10 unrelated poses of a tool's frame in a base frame.
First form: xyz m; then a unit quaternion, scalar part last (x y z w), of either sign.
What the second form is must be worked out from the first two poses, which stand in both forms.
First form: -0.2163 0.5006 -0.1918 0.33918 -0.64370 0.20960 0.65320
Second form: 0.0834 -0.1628 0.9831 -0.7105 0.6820 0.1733 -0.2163 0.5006 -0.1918
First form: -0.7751 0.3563 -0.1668 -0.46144 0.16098 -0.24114 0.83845
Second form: 0.8319 -0.5529 -0.0474 0.2558 0.4578 -0.8514 -0.7751 0.3563 -0.1668
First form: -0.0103 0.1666 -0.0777 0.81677 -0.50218 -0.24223 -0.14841
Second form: 0.3783 -0.7484 -0.5448 -0.8922 -0.4516 0.0009 -0.0103 0.1666 -0.0777
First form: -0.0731 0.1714 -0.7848 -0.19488 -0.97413 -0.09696 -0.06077
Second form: -0.9167 0.3915 -0.0806 0.3679 0.9052 0.2126 -0.0731 0.1714 -0.7848
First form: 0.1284 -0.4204 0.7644 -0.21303 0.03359 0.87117 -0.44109
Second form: -0.5201 -0.7828 -0.3415 0.7542 -0.6086 0.2465 0.1284 -0.4204 0.7644
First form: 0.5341 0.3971 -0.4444 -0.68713 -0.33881 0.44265 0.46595
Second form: 0.3785 0.8781 -0.2926 0.0531 -0.3362 -0.9403 0.5341 0.3971 -0.4444
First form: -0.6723 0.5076 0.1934 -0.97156 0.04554 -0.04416 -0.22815
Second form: 0.9920 -0.0683 0.1066 -0.1086 -0.8917 0.4393 -0.6723 0.5076 0.1934
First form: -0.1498 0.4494 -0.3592 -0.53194 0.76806 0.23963 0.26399
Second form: -0.2947 -0.6906 -0.6605 -0.9437 0.3192 0.0872 -0.1498 0.4494 -0.3592
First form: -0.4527 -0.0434 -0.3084 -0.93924 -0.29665 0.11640 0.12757
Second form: 0.7969 0.5870 -0.1430 0.5276 -0.7914 -0.3087 -0.4527 -0.0434 -0.3084
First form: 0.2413 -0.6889 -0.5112 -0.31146 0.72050 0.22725 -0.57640
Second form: -0.1415 -0.7108 0.6890 -0.1868 0.7027 0.6865 0.2413 -0.6889 -0.5112
